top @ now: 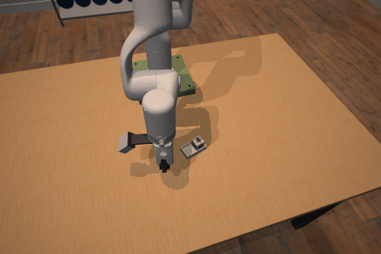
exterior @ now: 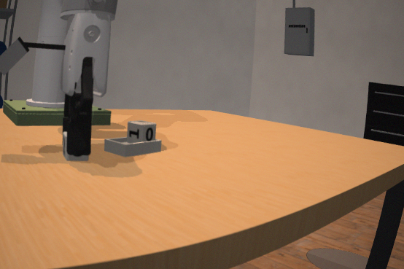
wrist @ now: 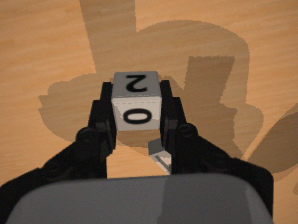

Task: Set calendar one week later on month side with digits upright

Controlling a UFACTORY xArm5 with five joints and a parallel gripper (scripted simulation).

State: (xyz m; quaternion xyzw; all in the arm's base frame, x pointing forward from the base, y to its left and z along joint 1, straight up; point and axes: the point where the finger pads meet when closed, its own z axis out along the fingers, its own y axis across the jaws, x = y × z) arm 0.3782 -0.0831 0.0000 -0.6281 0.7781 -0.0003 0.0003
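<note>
Now: hand 11 cm to the right of the tray, 3 cm past it and 2 cm above it. Round my hand: digit cube (1 cm below).
</note>
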